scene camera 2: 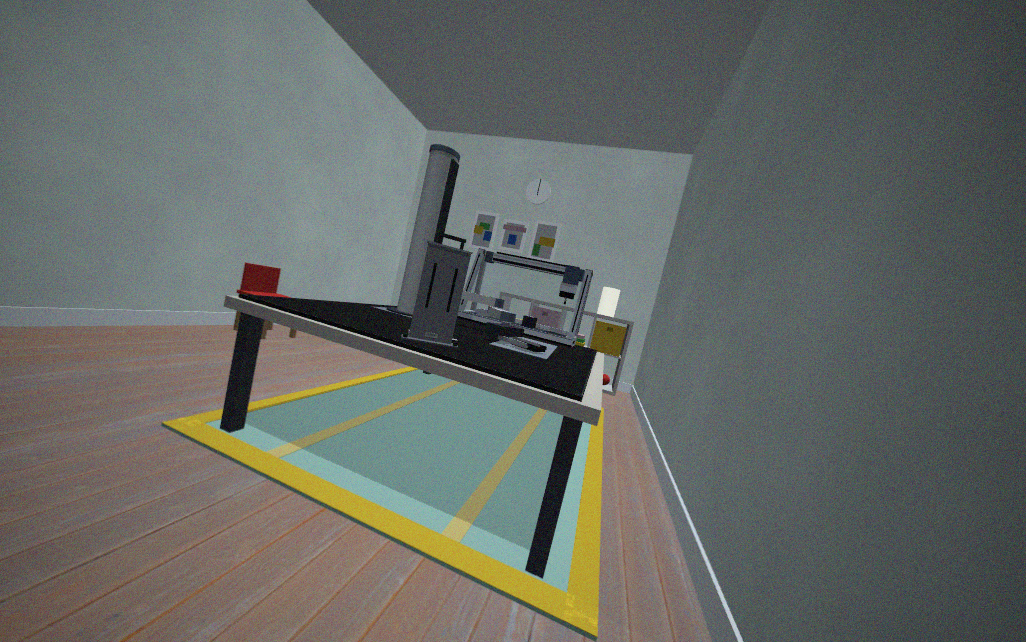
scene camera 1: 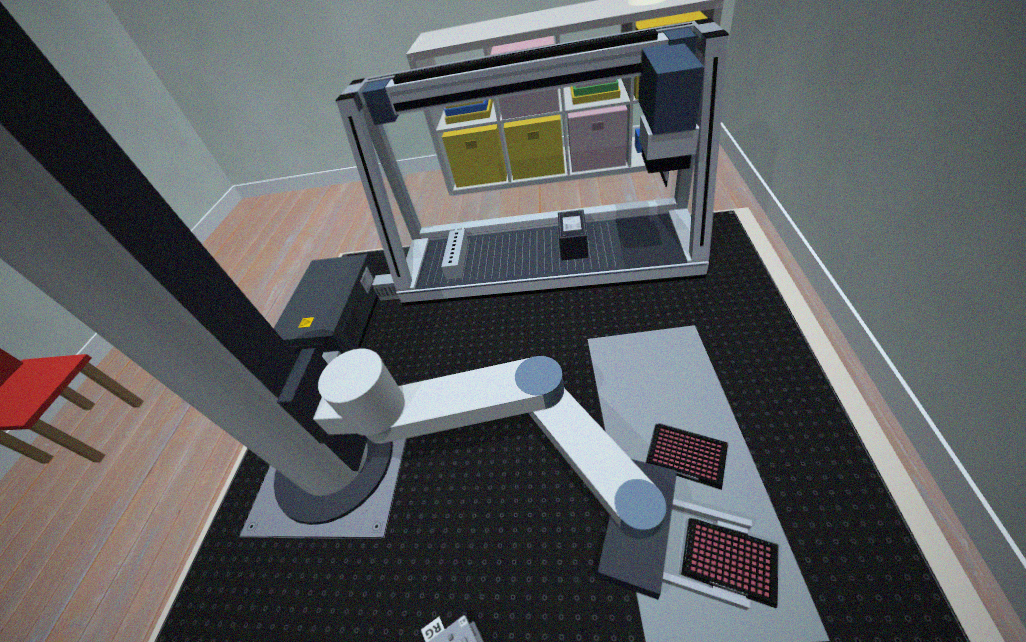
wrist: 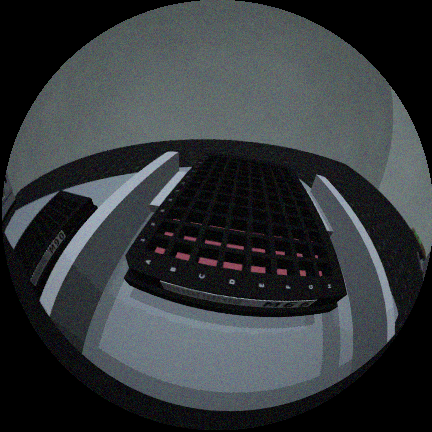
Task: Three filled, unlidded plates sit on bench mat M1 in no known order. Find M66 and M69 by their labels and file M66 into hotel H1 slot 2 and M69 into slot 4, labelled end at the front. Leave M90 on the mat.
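Places are measured from the arm's base along level axes (x ahead, y left, z up), in centimetres.
Where they show: gripper, fingertip midpoint: (scene camera 2: 533, 346) (scene camera 1: 749, 563) (wrist: 248, 171); arm's base at its link origin: (scene camera 2: 410, 315) (scene camera 1: 337, 463).
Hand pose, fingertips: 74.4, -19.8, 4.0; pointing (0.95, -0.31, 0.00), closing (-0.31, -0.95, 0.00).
Things, the pixels of their top centre, and the offset from my fingertips, as dx, dy, dz. "spot": a spot on its surface instead.
- plate M66 at its top centre: (wrist: 249, 188) (scene camera 1: 731, 558) (scene camera 2: 528, 344) -2.3, +0.8, -0.1
- Plate M90 at its top centre: (wrist: 33, 235) (scene camera 1: 687, 452) -4.6, +18.2, -1.0
- tall grey tower at its top centre: (scene camera 2: 452, 237) -28.7, -36.2, +33.2
- dark box with a yellow sticker, surface spot: (scene camera 1: 321, 295) spot: -86.0, +59.1, +8.8
- pale object with an upside-down card, surface spot: (scene camera 1: 457, 632) spot: -42.4, -9.4, +3.2
My gripper (scene camera 1: 730, 562) (wrist: 248, 171) is shut on plate M66 (scene camera 1: 749, 566) (wrist: 220, 272), its pale fingers along both sides. The plate is black with pink-filled wells, unlidded, and looks level. A shadow under its labelled end suggests it is slightly above bench mat M1 (scene camera 1: 643, 370) (wrist: 215, 362); the label's last digits are blurred. Plate M90 (scene camera 1: 687, 455) (wrist: 62, 215) lies on the mat beside it, left of the fingers in the wrist view. A tall grey tower (scene camera 2: 440, 295), apparently hotel H1, stands near the bench's near edge; its slots face away. I cannot identify plate M69 in these views.
A gantry machine (scene camera 1: 552, 286) spans the back of the bench. A dark box with a yellow sticker (scene camera 1: 321, 295) stands near the arm's column (scene camera 1: 302, 461). A pale object with an upside-down card (scene camera 1: 457, 632) shows at scene camera 1's bottom edge.
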